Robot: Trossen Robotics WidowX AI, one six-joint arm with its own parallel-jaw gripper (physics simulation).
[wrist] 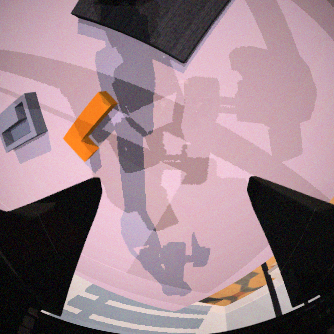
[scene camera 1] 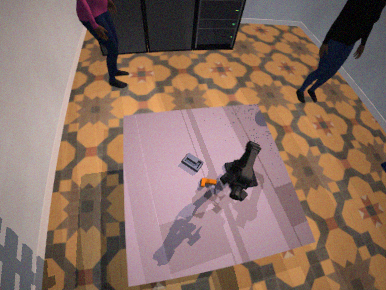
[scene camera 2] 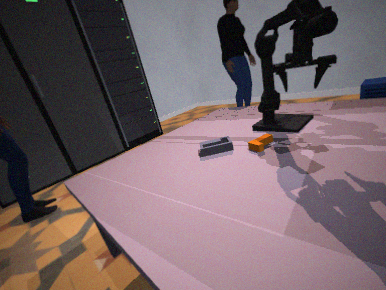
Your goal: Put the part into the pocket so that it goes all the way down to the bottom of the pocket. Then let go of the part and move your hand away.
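Frame: origin at the arm's base, x left, y back, z up, level; centimetres.
Seen in the pictures: gripper, between the fingertips: (wrist: 176, 184) (scene camera 1: 229, 190) (scene camera 2: 300, 90); arm's base, origin of its link: (scene camera 1: 235, 168) (scene camera 2: 268, 122).
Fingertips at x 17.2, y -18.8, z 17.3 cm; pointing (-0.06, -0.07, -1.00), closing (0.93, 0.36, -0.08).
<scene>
Pixels of each thing's top centre, then the offset from my fingertips to it. Level surfaces: height alone.
- orange L-shaped part, centre of its top: (wrist: 89, 128) (scene camera 2: 263, 139) (scene camera 1: 209, 182) dx -13.3, dy -5.4, dz -16.7 cm
- grey block with the pocket, centre of its top: (wrist: 11, 125) (scene camera 2: 215, 142) (scene camera 1: 193, 161) dx -33.1, dy -10.4, dz -16.1 cm
- pink table, height of its surface: dz -19.7 cm
The orange L-shaped part (scene camera 1: 209, 182) (scene camera 2: 260, 143) (wrist: 90, 119) lies flat on the table near the robot's base. The grey block with the pocket (scene camera 1: 195, 167) (scene camera 2: 216, 149) (wrist: 39, 116) sits on the table a short way from the part, apart from it. Its pocket faces up and holds no part. My gripper (scene camera 2: 301, 89) (wrist: 176, 184) is wide open and empty, with its fingers pointing down, high above the table. In the wrist view the part and the block are beyond the left fingertip, outside the gap between the fingers. In scene camera 1 the arm hides the fingers.
The pink table (scene camera 1: 150, 150) (scene camera 2: 175, 177) (wrist: 220, 215) bears the robot's dark base plate (scene camera 2: 282, 123) (wrist: 180, 37), close to the part. The arm casts shadows across the table. Two people (scene camera 1: 107, 37) (scene camera 1: 336, 57) and dark cabinets (scene camera 1: 170, 25) (scene camera 2: 45, 75) stand beyond it.
</scene>
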